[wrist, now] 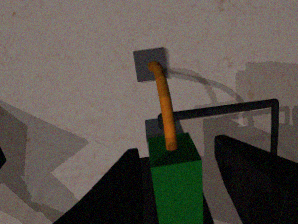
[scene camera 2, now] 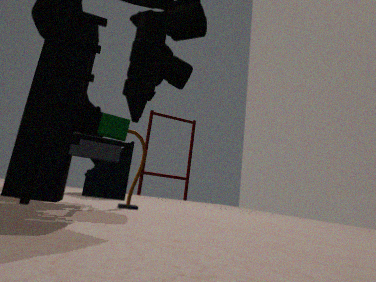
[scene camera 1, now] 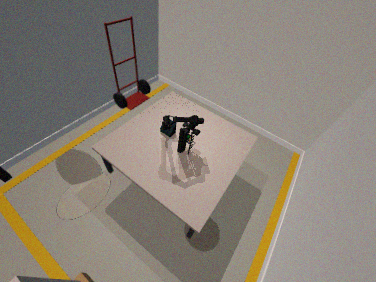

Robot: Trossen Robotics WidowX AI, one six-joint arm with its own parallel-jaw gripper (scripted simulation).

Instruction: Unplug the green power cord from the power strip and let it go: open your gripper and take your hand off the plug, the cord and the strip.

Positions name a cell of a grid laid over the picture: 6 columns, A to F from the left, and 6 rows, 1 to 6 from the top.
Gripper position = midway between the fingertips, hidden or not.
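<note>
My gripper (scene camera 2: C3) is visible; the wrist view likewise shows it (wrist: D5).
</note>
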